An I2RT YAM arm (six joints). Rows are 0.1 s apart.
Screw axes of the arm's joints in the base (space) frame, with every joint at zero. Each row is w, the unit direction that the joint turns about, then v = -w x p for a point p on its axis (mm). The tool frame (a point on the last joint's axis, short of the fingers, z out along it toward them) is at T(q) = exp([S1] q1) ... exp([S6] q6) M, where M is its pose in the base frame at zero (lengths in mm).
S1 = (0, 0, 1, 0.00, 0.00, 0.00)
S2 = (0, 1, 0, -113.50, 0.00, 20.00)
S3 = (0, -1, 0, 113.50, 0.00, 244.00)
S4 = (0, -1, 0, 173.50, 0.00, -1.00)
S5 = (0, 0, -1, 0.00, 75.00, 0.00)
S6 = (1, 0, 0, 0.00, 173.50, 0.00)
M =
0 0 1 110.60
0 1 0 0.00
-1 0 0 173.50
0 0 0 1
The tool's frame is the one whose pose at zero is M.
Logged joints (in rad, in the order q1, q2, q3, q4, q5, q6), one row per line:
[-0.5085 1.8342 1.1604 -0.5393 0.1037 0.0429]
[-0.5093 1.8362 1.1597 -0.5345 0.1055 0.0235]
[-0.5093 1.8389 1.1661 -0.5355 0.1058 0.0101]
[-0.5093 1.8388 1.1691 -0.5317 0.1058 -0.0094]
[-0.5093 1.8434 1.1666 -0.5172 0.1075 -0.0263]
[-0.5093 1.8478 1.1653 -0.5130 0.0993 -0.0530]
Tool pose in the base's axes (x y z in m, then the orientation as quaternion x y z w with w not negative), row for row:
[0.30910 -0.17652 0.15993 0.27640 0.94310 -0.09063 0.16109]
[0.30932 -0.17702 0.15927 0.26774 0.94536 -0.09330 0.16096]
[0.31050 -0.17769 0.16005 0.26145 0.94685 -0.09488 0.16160]
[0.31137 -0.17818 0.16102 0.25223 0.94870 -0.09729 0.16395]
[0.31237 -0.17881 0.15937 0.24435 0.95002 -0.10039 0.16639]
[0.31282 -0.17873 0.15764 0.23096 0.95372 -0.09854 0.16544]
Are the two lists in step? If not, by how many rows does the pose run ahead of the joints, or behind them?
They are in step.
